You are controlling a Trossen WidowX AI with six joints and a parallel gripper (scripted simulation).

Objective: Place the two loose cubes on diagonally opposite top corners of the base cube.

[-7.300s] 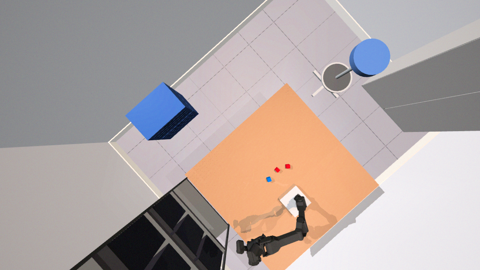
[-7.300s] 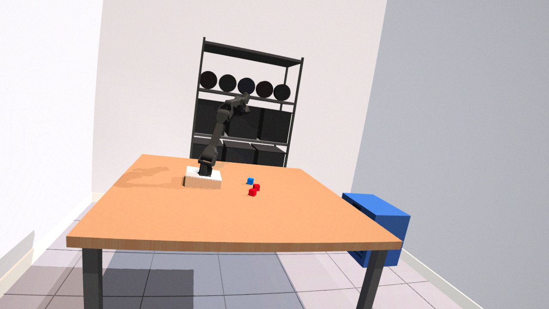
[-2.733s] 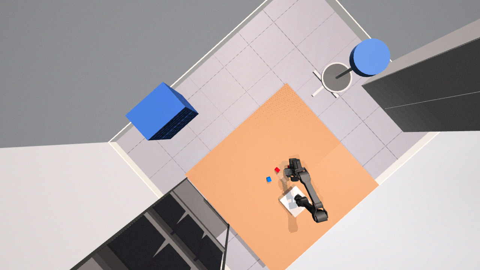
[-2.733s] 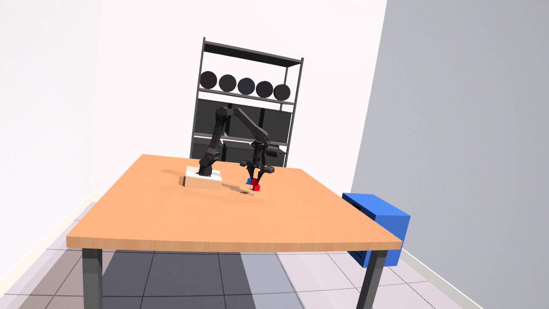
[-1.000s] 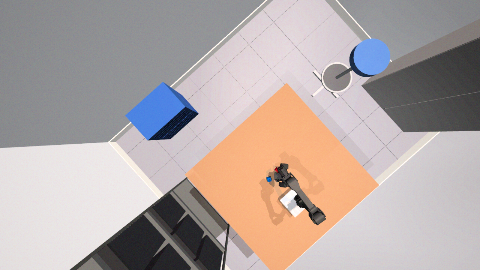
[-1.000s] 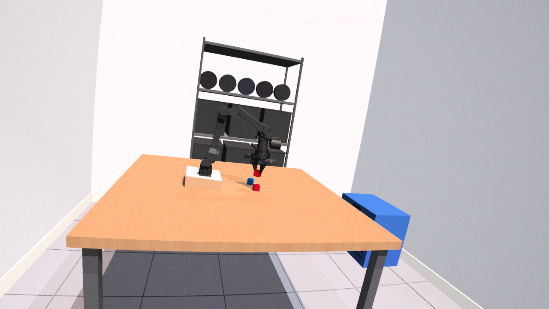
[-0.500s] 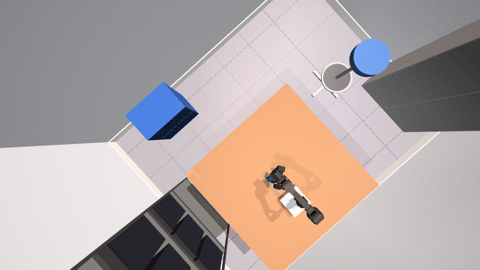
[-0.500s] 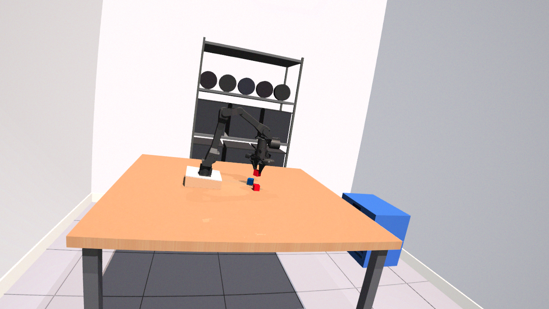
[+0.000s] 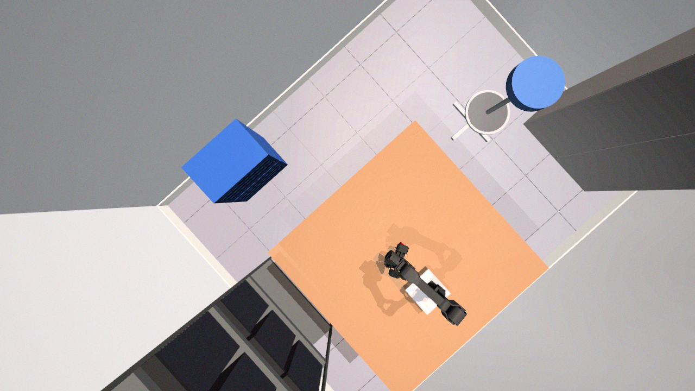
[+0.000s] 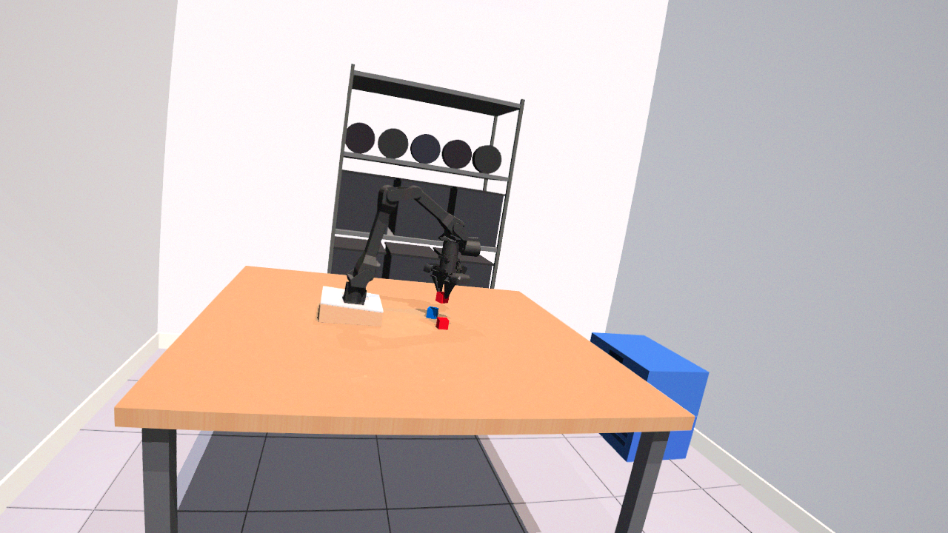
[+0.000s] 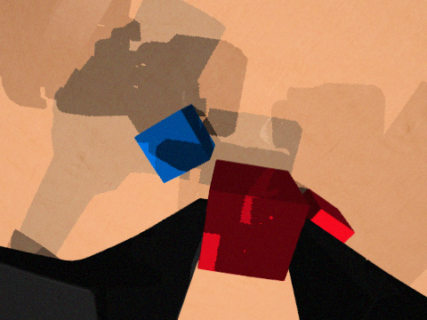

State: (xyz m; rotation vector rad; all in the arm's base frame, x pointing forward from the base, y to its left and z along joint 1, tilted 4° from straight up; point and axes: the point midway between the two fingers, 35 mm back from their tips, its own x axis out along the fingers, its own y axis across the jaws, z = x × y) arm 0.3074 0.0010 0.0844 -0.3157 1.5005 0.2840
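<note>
Right now the blue cube is 1 cm behind my gripper tip, 4 cm to the left of it and 7 cm below it.
</note>
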